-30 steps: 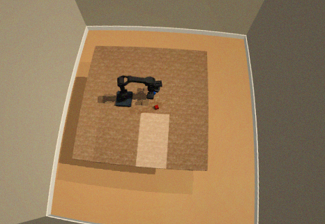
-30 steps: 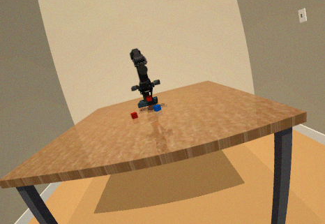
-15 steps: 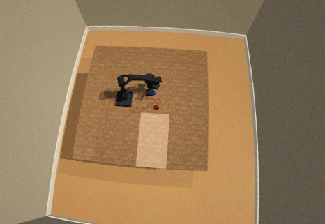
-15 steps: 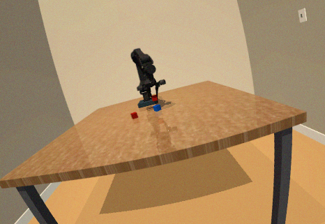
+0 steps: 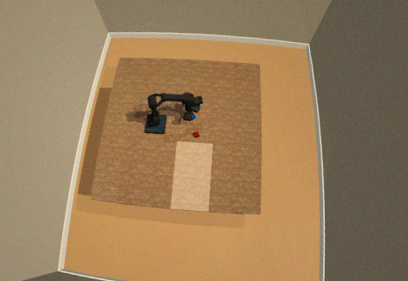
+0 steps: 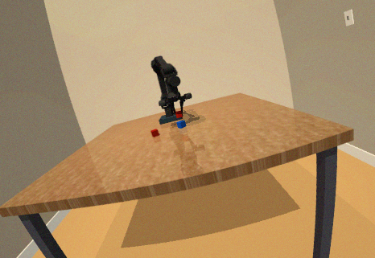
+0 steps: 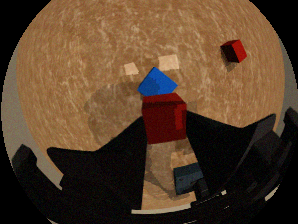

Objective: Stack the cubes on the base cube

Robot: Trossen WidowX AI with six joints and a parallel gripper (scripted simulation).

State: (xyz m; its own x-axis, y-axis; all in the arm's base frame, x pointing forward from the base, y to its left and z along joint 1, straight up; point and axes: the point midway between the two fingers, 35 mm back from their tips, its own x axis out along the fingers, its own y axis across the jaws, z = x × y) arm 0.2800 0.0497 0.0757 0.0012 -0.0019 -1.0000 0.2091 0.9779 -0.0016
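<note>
The blue cube is 60 mm below my gripper tip and 20 mm ahead of it. From my gripper tip the other things lie so: red cube (160 mm to the right, 60 mm below, 40 mm ahead).
</note>
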